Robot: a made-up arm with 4 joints. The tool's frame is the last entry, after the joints.
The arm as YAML. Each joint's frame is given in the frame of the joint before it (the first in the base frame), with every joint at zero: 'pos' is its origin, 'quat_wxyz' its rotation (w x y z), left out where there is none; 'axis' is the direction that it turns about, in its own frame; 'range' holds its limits. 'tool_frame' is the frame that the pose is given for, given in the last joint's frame.
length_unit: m
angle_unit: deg
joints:
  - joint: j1
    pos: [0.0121, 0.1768, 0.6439]
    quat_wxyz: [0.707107, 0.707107, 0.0, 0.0]
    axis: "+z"
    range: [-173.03, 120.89]
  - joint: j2
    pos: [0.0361, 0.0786, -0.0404]
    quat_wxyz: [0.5, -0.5, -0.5, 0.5]
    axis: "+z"
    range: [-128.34, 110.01]
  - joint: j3
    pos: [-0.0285, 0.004, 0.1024]
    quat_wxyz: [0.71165, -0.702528, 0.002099, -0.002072]
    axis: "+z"
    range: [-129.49, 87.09]
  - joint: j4
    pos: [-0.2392, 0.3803, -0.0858]
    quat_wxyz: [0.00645, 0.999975, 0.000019, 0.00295]
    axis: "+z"
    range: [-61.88, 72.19]
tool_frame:
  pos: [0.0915, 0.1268, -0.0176]
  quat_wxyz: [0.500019, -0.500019, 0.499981, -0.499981]
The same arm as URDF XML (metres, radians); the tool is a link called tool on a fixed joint. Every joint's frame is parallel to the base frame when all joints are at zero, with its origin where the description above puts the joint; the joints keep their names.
<robot name="arm">
  <joint name="j1" type="revolute">
    <parent link="base"/>
    <child link="link1"/>
    <origin xyz="0.0121 0.1768 0.6439" rpy="0.0000 0.0000 0.0000"/>
    <axis xyz="0 -1 0"/>
    <limit lower="-3.0199" upper="2.1099"/>
  </joint>
  <joint name="j2" type="revolute">
    <parent link="link1"/>
    <child link="link2"/>
    <origin xyz="0.0361 0.0404 0.0786" rpy="0.0000 0.0000 0.0000"/>
    <axis xyz="-1 0 0"/>
    <limit lower="-2.2400" upper="1.9200"/>
  </joint>
  <joint name="j3" type="revolute">
    <parent link="link2"/>
    <child link="link3"/>
    <origin xyz="-0.1024 0.0040 -0.0285" rpy="0.0000 0.0000 0.0000"/>
    <axis xyz="-0.0129 0.999899 0.0059"/>
    <limit lower="-2.2600" upper="1.5200"/>
  </joint>
  <joint name="j4" type="revolute">
    <parent link="link3"/>
    <child link="link4"/>
    <origin xyz="0.3814 -0.0795 -0.2397" rpy="0.0000 0.0000 0.0000"/>
    <axis xyz="0 -1 0"/>
    <limit lower="-1.0800" upper="1.2600"/>
  </joint>
  <joint name="tool_joint" type="fixed">
    <parent link="link4"/>
    <child link="tool"/>
    <origin xyz="-0.1268 0.0176 0.0915" rpy="0.0000 0.0000 0.0000"/>
  </joint>
  <link name="base"/>
  <link name="link1"/>
  <link name="link2"/>
  <link name="link3"/>
  <link name="link4"/>
  <link name="tool"/>
</robot>

